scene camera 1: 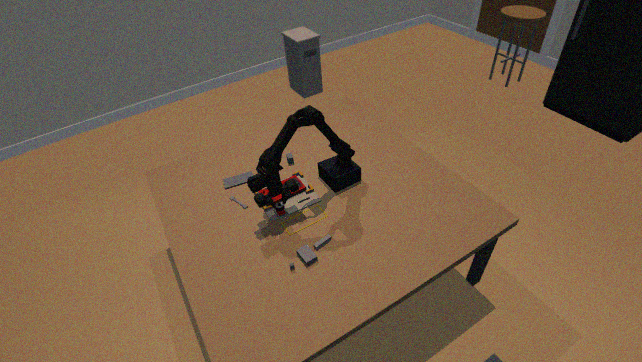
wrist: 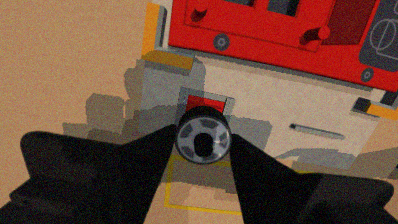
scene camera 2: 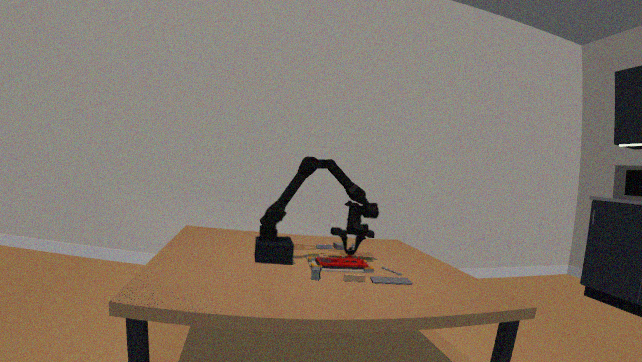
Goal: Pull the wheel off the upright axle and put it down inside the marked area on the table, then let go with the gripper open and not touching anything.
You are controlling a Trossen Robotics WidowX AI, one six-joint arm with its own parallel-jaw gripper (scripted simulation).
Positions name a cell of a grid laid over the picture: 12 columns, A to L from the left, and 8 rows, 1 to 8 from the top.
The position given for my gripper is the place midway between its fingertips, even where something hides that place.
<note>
I see my gripper (wrist: G5) and a red board (wrist: K2).
</note>
